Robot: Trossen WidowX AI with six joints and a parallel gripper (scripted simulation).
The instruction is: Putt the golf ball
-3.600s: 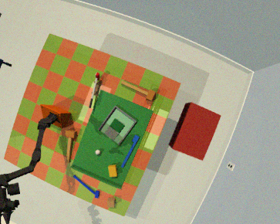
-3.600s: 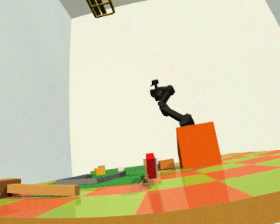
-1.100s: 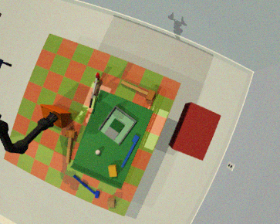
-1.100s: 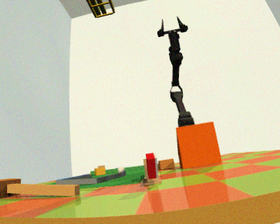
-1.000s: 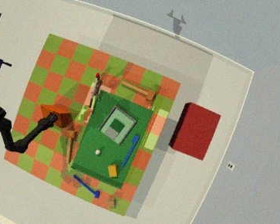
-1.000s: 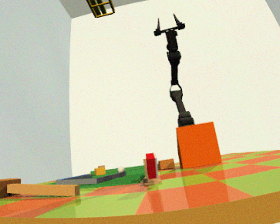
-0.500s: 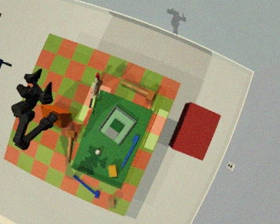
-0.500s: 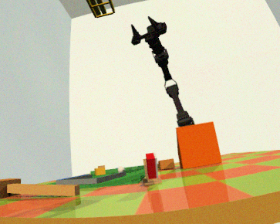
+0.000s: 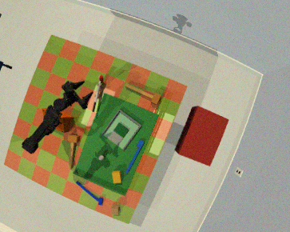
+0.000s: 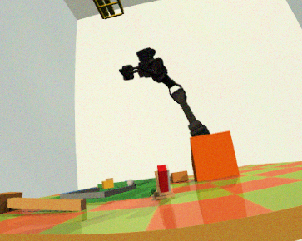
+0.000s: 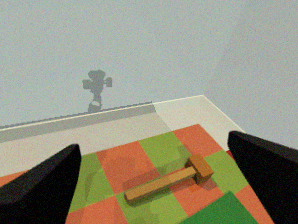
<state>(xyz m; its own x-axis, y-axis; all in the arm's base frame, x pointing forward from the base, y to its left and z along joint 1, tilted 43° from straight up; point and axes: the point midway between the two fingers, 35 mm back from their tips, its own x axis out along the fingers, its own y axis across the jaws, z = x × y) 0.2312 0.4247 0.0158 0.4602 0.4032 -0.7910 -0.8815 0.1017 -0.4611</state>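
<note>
Right now the red putter is 380 mm below my gripper tip, 60 mm behind it and 10 mm to the right of it. Also, from my gripper tip: green course (440 mm below, 350 mm to the right, 230 mm ahead); wooden stand (410 mm below, 60 mm behind, 10 mm to the left); white golf ball (480 mm to the right, 420 mm below, 170 mm ahead).
</note>
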